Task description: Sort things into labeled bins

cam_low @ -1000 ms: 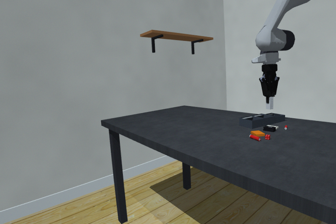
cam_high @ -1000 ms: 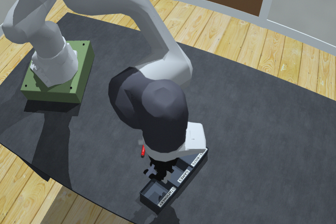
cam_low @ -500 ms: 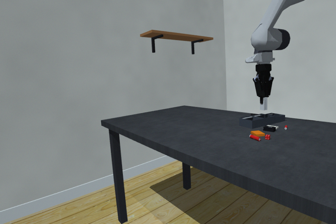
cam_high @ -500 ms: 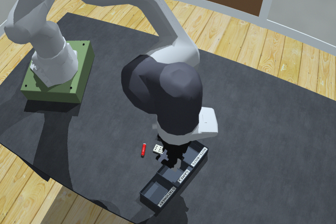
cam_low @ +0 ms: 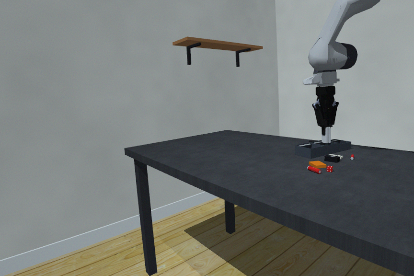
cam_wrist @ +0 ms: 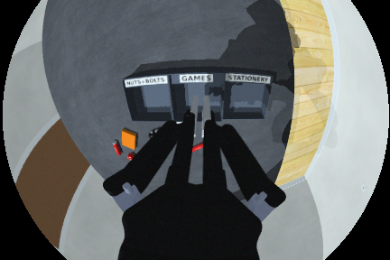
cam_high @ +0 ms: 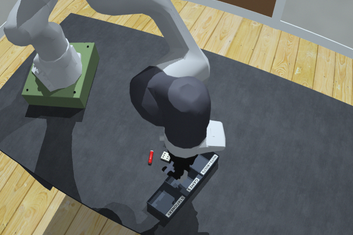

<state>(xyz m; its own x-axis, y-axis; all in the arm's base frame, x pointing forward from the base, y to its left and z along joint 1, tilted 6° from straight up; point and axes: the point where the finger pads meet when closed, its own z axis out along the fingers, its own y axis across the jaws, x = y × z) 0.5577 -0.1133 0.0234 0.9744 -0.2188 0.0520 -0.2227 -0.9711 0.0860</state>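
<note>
My hand is 10 mm short of the bin tray and 50 mm above it. The rest, counted from my hand: black 9V battery (80 mm behind, 110 mm to the left, 60 mm below); orange block (90 mm behind, 200 mm to the left, 70 mm below); white domino (70 mm behind, 60 mm to the left, 70 mm below).
</note>
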